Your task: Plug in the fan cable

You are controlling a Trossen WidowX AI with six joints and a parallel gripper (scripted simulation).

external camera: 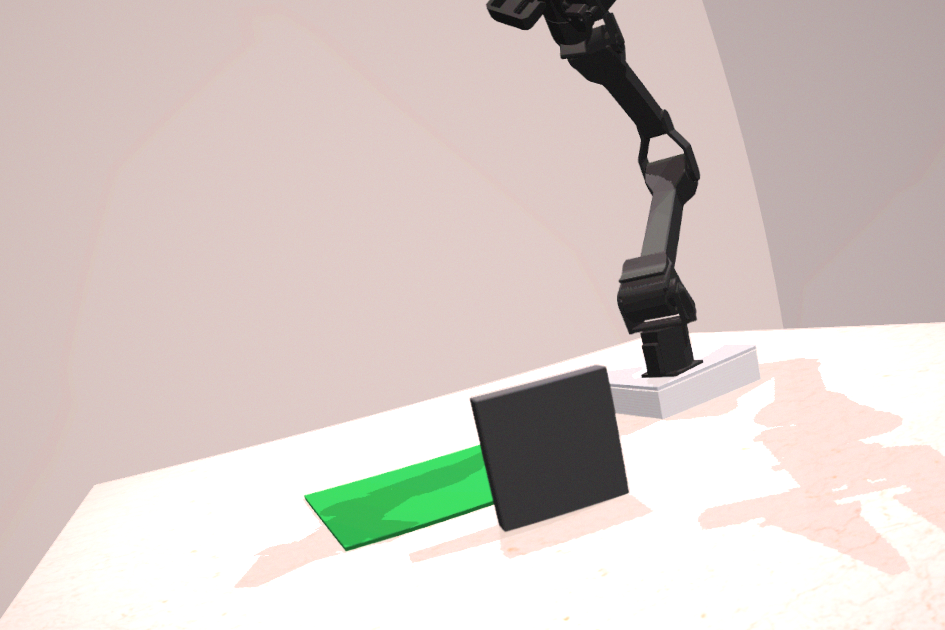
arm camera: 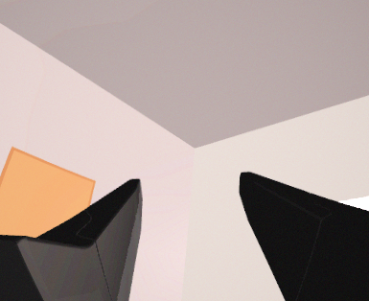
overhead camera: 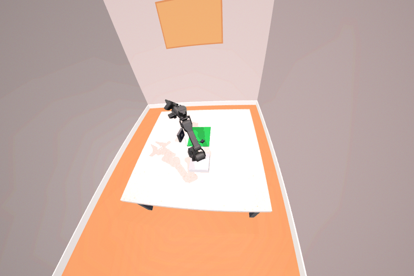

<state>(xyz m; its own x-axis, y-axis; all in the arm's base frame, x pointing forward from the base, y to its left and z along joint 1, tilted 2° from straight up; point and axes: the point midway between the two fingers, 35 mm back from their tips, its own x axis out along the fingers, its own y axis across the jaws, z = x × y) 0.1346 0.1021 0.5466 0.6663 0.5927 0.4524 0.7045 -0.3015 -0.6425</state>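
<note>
Right now the dark fan plug is 590 mm below my gripper tip, 210 mm to the right of it and 60 mm ahead of it. From my gripper tip the other things lie so: white four-pin header 600 mm below, 130 mm to the right, 100 mm ahead; then dark square fan 540 mm below, 150 mm ahead, 10 mm to the left; then green board 610 mm below, 180 mm to the right, 150 mm ahead.
</note>
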